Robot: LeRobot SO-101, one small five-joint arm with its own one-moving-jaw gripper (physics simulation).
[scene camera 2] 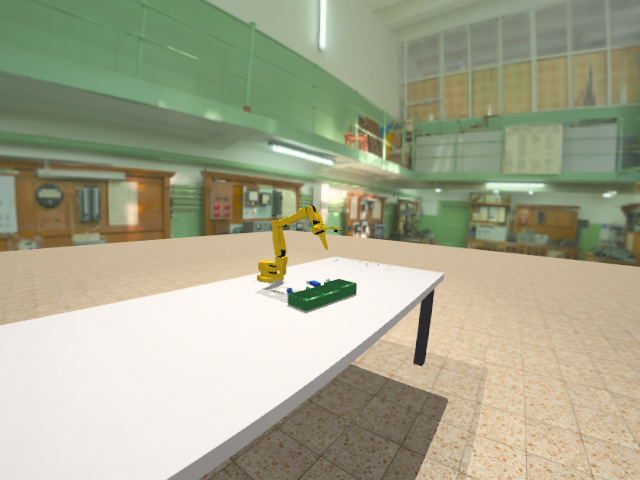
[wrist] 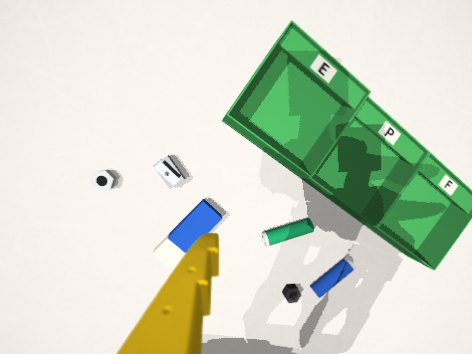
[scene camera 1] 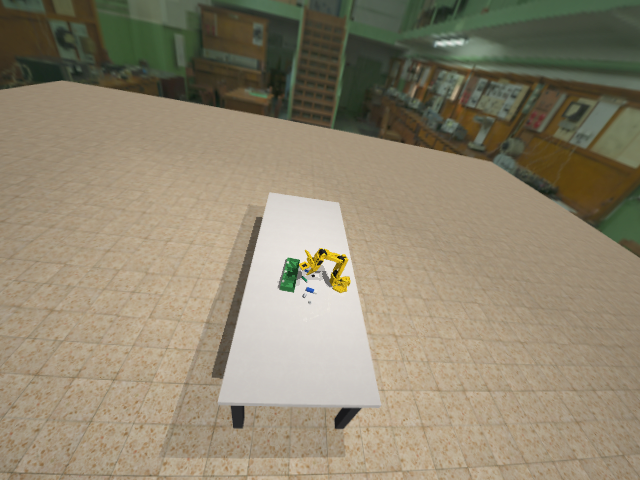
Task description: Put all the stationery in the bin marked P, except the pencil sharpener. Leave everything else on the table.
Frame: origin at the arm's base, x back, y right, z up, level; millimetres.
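Seen in the pictures: hand at its tool point: (scene camera 2: pixel 326 248) (wrist: pixel 218 248) (scene camera 1: pixel 306 274); arm's base at its link origin: (scene camera 2: pixel 274 280) (scene camera 1: pixel 336 285).
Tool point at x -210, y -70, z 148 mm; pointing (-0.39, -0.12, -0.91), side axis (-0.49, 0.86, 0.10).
Pixels of each thing's top centre, then the offset from my tool point to it. "spot": a spot on its surface instead.
- blue-sleeved eraser with a white end, top centre: (wrist: pixel 187 236) (scene camera 2: pixel 313 281) (scene camera 1: pixel 312 290) dz -135, dx +53, dy +8 mm
- silver pencil sharpener at its top centre: (wrist: pixel 168 172) (scene camera 1: pixel 304 294) dz -137, dx +10, dy -32 mm
- bin marked P at its top centre: (wrist: pixel 377 164) (scene camera 2: pixel 324 287) (scene camera 1: pixel 291 271) dz -109, dx -80, dy +117 mm
- Bins E at a spot on its surface: (wrist: pixel 302 42) spot: dz -113, dx -129, dy +12 mm
- F at a spot on its surface: (wrist: pixel 455 200) spot: dz -120, dx -95, dy +221 mm
- green cylinder at its top centre: (wrist: pixel 289 235) (scene camera 1: pixel 305 278) dz -134, dx +11, dy +92 mm
- blue cylinder at its top centre: (wrist: pixel 337 280) dz -134, dx +31, dy +162 mm
- black nut at its top centre: (wrist: pixel 293 295) dz -140, dx +66, dy +132 mm
- white nut at its top centre: (wrist: pixel 101 180) (scene camera 1: pixel 310 301) dz -140, dx +42, dy -77 mm
A blue-sleeved eraser with a white end (wrist: pixel 195 226) (scene camera 1: pixel 309 289) (scene camera 2: pixel 313 283) lies on the table. A silver pencil sharpener (wrist: pixel 169 172) (scene camera 1: pixel 304 295) lies beyond it in the wrist view. The bin marked P (wrist: pixel 370 113) is the middle compartment of the green bin row, and no object shows in it. My gripper (scene camera 2: pixel 333 239) is fully open and empty, high above the table. In the wrist view one notched jaw shows, and its tip covers a lower edge of the eraser.
Bins E (wrist: pixel 302 42) and F (wrist: pixel 455 200) flank bin P. A green cylinder (wrist: pixel 288 231) (scene camera 1: pixel 304 279), a blue cylinder (wrist: pixel 331 278) and a black nut (wrist: pixel 291 293) lie near the row. A white nut (wrist: pixel 104 180) (scene camera 1: pixel 309 302) lies beside the sharpener.
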